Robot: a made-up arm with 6 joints. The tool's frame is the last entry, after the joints. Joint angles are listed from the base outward.
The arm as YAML. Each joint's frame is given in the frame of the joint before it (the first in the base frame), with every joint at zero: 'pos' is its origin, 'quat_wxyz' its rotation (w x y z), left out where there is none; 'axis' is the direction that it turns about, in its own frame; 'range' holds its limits. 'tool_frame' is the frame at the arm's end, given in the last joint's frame.
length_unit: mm
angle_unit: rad
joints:
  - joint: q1
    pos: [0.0, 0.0, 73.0]
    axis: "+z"
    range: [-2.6, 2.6]
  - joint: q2
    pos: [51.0, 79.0, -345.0]
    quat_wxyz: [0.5, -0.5, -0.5, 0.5]
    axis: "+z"
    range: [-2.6, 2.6]
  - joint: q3
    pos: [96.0, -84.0, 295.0]
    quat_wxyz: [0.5, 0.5, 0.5, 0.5]
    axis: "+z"
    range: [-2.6, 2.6]
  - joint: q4
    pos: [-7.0, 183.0, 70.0]
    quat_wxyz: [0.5, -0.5, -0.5, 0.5]
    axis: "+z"
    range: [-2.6, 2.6]
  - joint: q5
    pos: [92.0, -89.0, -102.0]
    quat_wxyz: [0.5, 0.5, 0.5, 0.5]
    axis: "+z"
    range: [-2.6, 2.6]
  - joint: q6
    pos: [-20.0, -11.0, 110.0]
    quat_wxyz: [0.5, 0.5, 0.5, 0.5]
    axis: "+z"
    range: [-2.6, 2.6]
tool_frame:
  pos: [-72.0, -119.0, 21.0]
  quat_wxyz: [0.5, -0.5, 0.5, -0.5]
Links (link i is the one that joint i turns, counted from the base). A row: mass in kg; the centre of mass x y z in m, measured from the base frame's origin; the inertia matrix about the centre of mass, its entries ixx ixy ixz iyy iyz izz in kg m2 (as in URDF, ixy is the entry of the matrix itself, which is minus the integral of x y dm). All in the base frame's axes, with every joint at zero. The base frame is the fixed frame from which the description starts. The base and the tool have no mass.
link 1: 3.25; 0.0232 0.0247 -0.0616; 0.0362 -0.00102 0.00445 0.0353 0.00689 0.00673
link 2: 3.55; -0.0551 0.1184 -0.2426; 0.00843 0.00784 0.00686 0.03 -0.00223 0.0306
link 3: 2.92; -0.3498 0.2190 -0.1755; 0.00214 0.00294 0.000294 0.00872 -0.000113 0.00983
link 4: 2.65; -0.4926 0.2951 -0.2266; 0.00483 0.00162 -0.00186 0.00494 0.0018 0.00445
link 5: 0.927; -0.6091 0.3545 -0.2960; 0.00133 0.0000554 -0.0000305 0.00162 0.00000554 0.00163
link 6: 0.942; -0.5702 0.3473 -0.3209; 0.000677 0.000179 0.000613 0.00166 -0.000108 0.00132
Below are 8 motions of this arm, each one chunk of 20 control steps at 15 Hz.
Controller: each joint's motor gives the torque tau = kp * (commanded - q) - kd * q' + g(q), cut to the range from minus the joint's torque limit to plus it. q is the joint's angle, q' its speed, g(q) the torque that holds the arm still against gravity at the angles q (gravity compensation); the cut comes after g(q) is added. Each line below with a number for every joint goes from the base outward.
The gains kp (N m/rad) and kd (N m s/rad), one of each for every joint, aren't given. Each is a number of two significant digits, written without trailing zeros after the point. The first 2 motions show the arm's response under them.
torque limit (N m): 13 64 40 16 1.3 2.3
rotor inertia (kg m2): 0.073 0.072 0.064 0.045 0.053 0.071
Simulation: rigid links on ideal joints. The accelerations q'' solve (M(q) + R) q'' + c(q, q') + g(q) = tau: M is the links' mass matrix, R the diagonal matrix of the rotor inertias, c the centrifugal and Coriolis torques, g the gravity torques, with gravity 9.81 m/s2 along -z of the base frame. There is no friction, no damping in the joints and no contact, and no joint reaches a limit. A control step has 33 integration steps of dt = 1/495 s. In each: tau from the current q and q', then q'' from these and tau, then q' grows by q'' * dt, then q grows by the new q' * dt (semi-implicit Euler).
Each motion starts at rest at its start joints. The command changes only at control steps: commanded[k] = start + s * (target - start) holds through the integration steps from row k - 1 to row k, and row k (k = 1, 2, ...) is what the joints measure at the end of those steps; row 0 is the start. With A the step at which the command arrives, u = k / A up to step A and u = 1 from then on. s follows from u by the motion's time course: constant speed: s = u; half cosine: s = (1 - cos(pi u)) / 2; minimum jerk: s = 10 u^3 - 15 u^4 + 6 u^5; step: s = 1 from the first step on.
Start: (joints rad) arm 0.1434 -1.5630 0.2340 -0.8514 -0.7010 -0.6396
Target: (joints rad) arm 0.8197 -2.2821 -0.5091 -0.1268 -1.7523 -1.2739
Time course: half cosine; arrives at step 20
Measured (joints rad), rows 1 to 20:
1: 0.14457 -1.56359 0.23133 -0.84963 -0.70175 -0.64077
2: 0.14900 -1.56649 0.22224 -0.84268 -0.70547 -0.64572
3: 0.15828 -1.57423 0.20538 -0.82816 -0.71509 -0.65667
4: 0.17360 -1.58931 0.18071 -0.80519 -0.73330 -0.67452
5: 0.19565 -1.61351 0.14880 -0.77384 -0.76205 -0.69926
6: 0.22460 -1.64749 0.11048 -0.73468 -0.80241 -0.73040
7: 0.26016 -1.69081 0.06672 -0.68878 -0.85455 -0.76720
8: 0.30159 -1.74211 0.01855 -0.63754 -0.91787 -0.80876
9: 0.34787 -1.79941 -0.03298 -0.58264 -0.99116 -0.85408
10: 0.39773 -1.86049 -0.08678 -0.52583 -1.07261 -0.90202
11: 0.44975 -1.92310 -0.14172 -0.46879 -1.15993 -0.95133
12: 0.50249 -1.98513 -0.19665 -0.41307 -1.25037 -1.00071
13: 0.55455 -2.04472 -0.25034 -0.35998 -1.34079 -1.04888
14: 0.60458 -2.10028 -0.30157 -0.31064 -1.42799 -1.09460
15: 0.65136 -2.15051 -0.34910 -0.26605 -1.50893 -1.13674
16: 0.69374 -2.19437 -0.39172 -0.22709 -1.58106 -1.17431
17: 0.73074 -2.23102 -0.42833 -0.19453 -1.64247 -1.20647
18: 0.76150 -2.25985 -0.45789 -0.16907 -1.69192 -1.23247
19: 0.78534 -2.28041 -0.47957 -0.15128 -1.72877 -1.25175
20: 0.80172 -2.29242 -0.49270 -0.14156 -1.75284 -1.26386
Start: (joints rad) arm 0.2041 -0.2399 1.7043 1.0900 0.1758 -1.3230
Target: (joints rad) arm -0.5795 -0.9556 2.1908 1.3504 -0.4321 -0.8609
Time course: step
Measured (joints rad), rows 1 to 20:
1: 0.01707 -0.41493 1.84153 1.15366 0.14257 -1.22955
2: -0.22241 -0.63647 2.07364 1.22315 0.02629 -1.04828
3: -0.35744 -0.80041 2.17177 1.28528 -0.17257 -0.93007
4: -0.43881 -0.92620 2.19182 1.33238 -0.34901 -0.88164
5: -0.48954 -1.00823 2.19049 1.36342 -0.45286 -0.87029
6: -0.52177 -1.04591 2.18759 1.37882 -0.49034 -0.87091
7: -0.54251 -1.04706 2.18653 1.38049 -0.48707 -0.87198
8: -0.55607 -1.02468 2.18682 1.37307 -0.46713 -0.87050
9: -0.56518 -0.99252 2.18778 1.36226 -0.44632 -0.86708
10: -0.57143 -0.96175 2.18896 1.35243 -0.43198 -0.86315
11: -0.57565 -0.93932 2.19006 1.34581 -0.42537 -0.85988
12: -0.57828 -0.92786 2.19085 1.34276 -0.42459 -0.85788
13: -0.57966 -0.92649 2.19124 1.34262 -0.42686 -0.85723
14: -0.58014 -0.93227 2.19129 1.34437 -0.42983 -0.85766
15: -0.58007 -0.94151 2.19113 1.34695 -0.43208 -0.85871
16: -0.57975 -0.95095 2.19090 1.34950 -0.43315 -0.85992
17: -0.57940 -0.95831 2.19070 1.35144 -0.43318 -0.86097
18: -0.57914 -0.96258 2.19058 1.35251 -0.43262 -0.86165
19: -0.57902 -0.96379 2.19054 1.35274 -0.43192 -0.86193
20: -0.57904 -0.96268 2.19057 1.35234 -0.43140 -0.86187
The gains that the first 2 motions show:
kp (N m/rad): 270 62 180 52 4.7 18
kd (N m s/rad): 38 5.7 17 4.3 0.65 2
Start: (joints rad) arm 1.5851 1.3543 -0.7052 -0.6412 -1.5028 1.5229
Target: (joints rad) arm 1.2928 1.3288 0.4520 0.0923 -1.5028 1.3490
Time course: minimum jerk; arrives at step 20
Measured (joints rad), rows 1 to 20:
1: 1.58502 1.35445 -0.70464 -0.64089 -1.50283 1.52281
2: 1.58443 1.35540 -0.70062 -0.63845 -1.50303 1.52218
3: 1.58259 1.35757 -0.68883 -0.63056 -1.50357 1.52042
4: 1.57865 1.36089 -0.66529 -0.61418 -1.50455 1.51707
5: 1.57194 1.36496 -0.62736 -0.58747 -1.50595 1.51181
6: 1.56203 1.36925 -0.57391 -0.54990 -1.50762 1.50451
7: 1.54875 1.37322 -0.50529 -0.50202 -1.50932 1.49518
8: 1.53221 1.37616 -0.42305 -0.44524 -1.51083 1.48399
9: 1.51262 1.37723 -0.32973 -0.38173 -1.51193 1.47122
10: 1.49031 1.37552 -0.22854 -0.31420 -1.51242 1.45722
11: 1.46568 1.37029 -0.12315 -0.24562 -1.51211 1.44238
12: 1.43921 1.36140 -0.01742 -0.17887 -1.51087 1.42716
13: 1.41162 1.34943 0.08470 -0.11639 -1.50869 1.41208
14: 1.38394 1.33563 0.17935 -0.06018 -1.50580 1.39776
15: 1.35740 1.32163 0.26298 -0.01181 -1.50258 1.38480
16: 1.33340 1.30908 0.33270 0.02751 -1.49952 1.37372
17: 1.31321 1.29935 0.38658 0.05709 -1.49704 1.36490
18: 1.29779 1.29343 0.42405 0.07693 -1.49538 1.35847
19: 1.28762 1.29182 0.44621 0.08799 -1.49465 1.35428
20: 1.28255 1.29474 0.45616 0.09244 -1.49479 1.35189

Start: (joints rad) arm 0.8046 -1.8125 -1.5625 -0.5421 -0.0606 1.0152
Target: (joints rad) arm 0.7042 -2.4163 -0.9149 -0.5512 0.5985 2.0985
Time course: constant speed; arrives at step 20
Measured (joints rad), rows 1 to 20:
1: 0.80109 -1.82091 -1.54821 -0.53982 -0.05467 1.03083
2: 0.79719 -1.83845 -1.52310 -0.53752 -0.03954 1.06719
3: 0.79326 -1.86370 -1.49333 -0.53690 -0.01633 1.11562
4: 0.78931 -1.89440 -1.46193 -0.53803 0.01278 1.16884
5: 0.78533 -1.92805 -1.42998 -0.54020 0.04555 1.22329
6: 0.78124 -1.96250 -1.39782 -0.54258 0.08012 1.27777
7: 0.77698 -1.99628 -1.36555 -0.54458 0.11519 1.33207
8: 0.77251 -2.02872 -1.33321 -0.54593 0.15001 1.38625
9: 0.76780 -2.05976 -1.30084 -0.54665 0.18426 1.44041
10: 0.76290 -2.08972 -1.26845 -0.54691 0.21793 1.49457
11: 0.75786 -2.11910 -1.23608 -0.54693 0.25114 1.54876
12: 0.75275 -2.14834 -1.20371 -0.54692 0.28407 1.60296
13: 0.74763 -2.17776 -1.17135 -0.54701 0.31689 1.65716
14: 0.74253 -2.20750 -1.13899 -0.54725 0.34972 1.71136
15: 0.73748 -2.23759 -1.10662 -0.54765 0.38262 1.76556
16: 0.73247 -2.26794 -1.07425 -0.54817 0.41559 1.81973
17: 0.72749 -2.29843 -1.04186 -0.54874 0.44863 1.87390
18: 0.72253 -2.32897 -1.00948 -0.54933 0.48170 1.92805
19: 0.71758 -2.35946 -0.97710 -0.54991 0.51479 1.98220
20: 0.71262 -2.38988 -0.94472 -0.55045 0.54788 2.03635

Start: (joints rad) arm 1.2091 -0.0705 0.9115 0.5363 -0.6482 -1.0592
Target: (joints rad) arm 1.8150 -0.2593 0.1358 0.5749 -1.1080 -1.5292
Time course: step
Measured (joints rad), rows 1 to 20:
1: 1.13326 -0.24524 0.65685 0.55148 -0.77423 -1.14380
2: 1.18415 -0.25086 0.37908 0.53382 -0.94996 -1.31516
3: 1.27374 -0.17119 0.21446 0.52352 -1.03979 -1.43337
4: 1.36479 -0.13145 0.13681 0.53030 -1.05403 -1.48919
5: 1.46903 -0.13857 0.11278 0.53370 -1.04071 -1.51065
6: 1.58887 -0.17163 0.11407 0.53783 -1.03447 -1.51832
7: 1.69300 -0.22341 0.12518 0.57382 -1.04332 -1.52766
8: 1.77765 -0.26670 0.13823 0.59773 -1.06541 -1.53710
9: 1.84525 -0.29134 0.14604 0.60640 -1.09322 -1.54185
10: 1.89322 -0.30139 0.14867 0.61063 -1.11713 -1.54320
11: 1.91935 -0.30350 0.14841 0.61380 -1.13199 -1.54331
12: 1.92237 -0.30251 0.14720 0.61605 -1.13760 -1.54319
13: 1.90227 -0.30023 0.14607 0.61612 -1.13665 -1.54304
14: 1.87307 -0.28772 0.14398 0.59972 -1.13245 -1.54021
15: 1.84690 -0.26914 0.13968 0.57822 -1.12610 -1.53424
16: 1.82723 -0.25321 0.13508 0.56401 -1.11773 -1.52845
17: 1.81496 -0.24411 0.13194 0.55862 -1.10880 -1.52493
18: 1.80916 -0.24212 0.13088 0.55951 -1.10152 -1.52391
19: 1.80793 -0.24515 0.13152 0.56355 -1.09752 -1.52463
20: 1.80926 -0.25039 0.13304 0.56830 -1.09712 -1.52613

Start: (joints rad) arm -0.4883 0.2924 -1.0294 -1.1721 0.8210 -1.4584
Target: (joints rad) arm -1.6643 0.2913 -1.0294 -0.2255 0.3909 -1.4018
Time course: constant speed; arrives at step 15
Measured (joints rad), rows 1 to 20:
1: -0.50781 0.29143 -1.02537 -1.13844 0.81808 -1.45673
2: -0.55121 0.29332 -1.02289 -1.08207 0.81151 -1.45421
3: -0.61136 0.29707 -1.02281 -1.01980 0.79815 -1.45124
4: -0.68114 0.29947 -1.02401 -0.95755 0.77630 -1.44796
5: -0.75585 0.29892 -1.02533 -0.89630 0.74703 -1.44449
6: -0.83292 0.29580 -1.02628 -0.83570 0.71295 -1.44097
7: -0.91107 0.29148 -1.02681 -0.77518 0.67679 -1.43742
8: -0.98967 0.28735 -1.02709 -0.71432 0.64059 -1.43380
9: -1.06840 0.28432 -1.02726 -0.65286 0.60561 -1.43009
10: -1.14710 0.28273 -1.02740 -0.59073 0.57245 -1.42629
11: -1.22569 0.28241 -1.02754 -0.52801 0.54119 -1.42243
12: -1.30416 0.28299 -1.02768 -0.46489 0.51158 -1.41853
13: -1.38253 0.28398 -1.02779 -0.40154 0.48319 -1.41463
14: -1.46083 0.28501 -1.02786 -0.33815 0.45553 -1.41074
15: -1.53910 0.28583 -1.02788 -0.27482 0.42813 -1.40687
16: -1.59470 0.28429 -1.03304 -0.24913 0.40679 -1.40390
17: -1.62821 0.27949 -1.03594 -0.24271 0.39025 -1.40165
18: -1.64710 0.27481 -1.03563 -0.24055 0.37834 -1.40054
19: -1.65705 0.27309 -1.03389 -0.23833 0.37159 -1.40037
20: -1.66184 0.27497 -1.03213 -0.23535 0.36985 -1.40069

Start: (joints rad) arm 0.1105 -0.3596 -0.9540 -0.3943 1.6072 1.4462
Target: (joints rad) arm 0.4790 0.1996 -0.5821 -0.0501 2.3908 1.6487
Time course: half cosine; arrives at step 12
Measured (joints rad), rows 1 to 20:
1: 0.11140 -0.35778 -0.95177 -0.39379 1.60882 1.44722
2: 0.11602 -0.34949 -0.94298 -0.38980 1.61691 1.45152
3: 0.12770 -0.32925 -0.92454 -0.37770 1.63779 1.46091
4: 0.14842 -0.29292 -0.89567 -0.35453 1.67647 1.47595
5: 0.17831 -0.23925 -0.85761 -0.31992 1.73522 1.49621
6: 0.21616 -0.17044 -0.81303 -0.27589 1.81315 1.52051
7: 0.25990 -0.09165 -0.76526 -0.22597 1.90650 1.54715
8: 0.30691 -0.00985 -0.71780 -0.17441 2.00937 1.57411
9: 0.35407 0.06762 -0.67405 -0.12546 2.11460 1.59930
10: 0.39792 0.13434 -0.63708 -0.08300 2.21456 1.62087
11: 0.43501 0.18545 -0.60948 -0.05033 2.30178 1.63736
12: 0.46237 0.21778 -0.59307 -0.02987 2.36946 1.64779
13: 0.47876 0.23196 -0.58612 -0.02252 2.41329 1.65241
14: 0.48577 0.23235 -0.58393 -0.02543 2.43378 1.65314
15: 0.48673 0.22432 -0.58318 -0.03318 2.43600 1.65211
16: 0.48476 0.21316 -0.58257 -0.04146 2.42703 1.65068
17: 0.48202 0.20300 -0.58193 -0.04795 2.41361 1.64946
18: 0.47972 0.19615 -0.58145 -0.05189 2.40070 1.64864
19: 0.47828 0.19311 -0.58126 -0.05348 2.39109 1.64823
20: 0.47770 0.19313 -0.58135 -0.05342 2.38561 1.64815

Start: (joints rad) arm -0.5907 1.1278 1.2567 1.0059 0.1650 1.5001
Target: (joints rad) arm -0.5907 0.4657 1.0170 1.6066 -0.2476 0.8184
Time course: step
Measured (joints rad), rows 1 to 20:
1: -0.63800 1.04146 1.13895 1.12514 0.11447 1.39398
2: -0.66163 0.83493 1.08140 1.36174 0.01157 1.14201
3: -0.65553 0.58700 1.06759 1.50739 -0.10615 0.95879
4: -0.62489 0.40699 1.05452 1.57912 -0.19983 0.87348
5: -0.58795 0.32527 1.03740 1.61702 -0.25360 0.83963
6: -0.55535 0.32184 1.02412 1.63068 -0.27408 0.82709
7: -0.54436 0.35168 1.01318 1.63123 -0.27403 0.82160
8: -0.55391 0.39216 1.01055 1.62467 -0.26445 0.81861
9: -0.56810 0.43490 1.01324 1.61336 -0.25477 0.81762
10: -0.58083 0.46871 1.01599 1.60409 -0.24873 0.81738
11: -0.58968 0.48829 1.01765 1.59941 -0.24635 0.81733
12: -0.59436 0.49402 1.01833 1.59867 -0.24630 0.81743
13: -0.59572 0.48987 1.01837 1.60028 -0.24715 0.81767
14: -0.59500 0.48099 1.01810 1.60278 -0.24797 0.81798
15: -0.59337 0.47175 1.01772 1.60516 -0.24835 0.81828
16: -0.59168 0.46481 1.01735 1.60687 -0.24831 0.81850
17: -0.59043 0.46108 1.01707 1.60776 -0.24801 0.81861
18: -0.58979 0.46020 1.01690 1.60795 -0.24766 0.81862
19: -0.58966 0.46119 1.01684 1.60769 -0.24740 0.81857
20: -0.58987 0.46299 1.01685 1.60724 -0.24728 0.81850

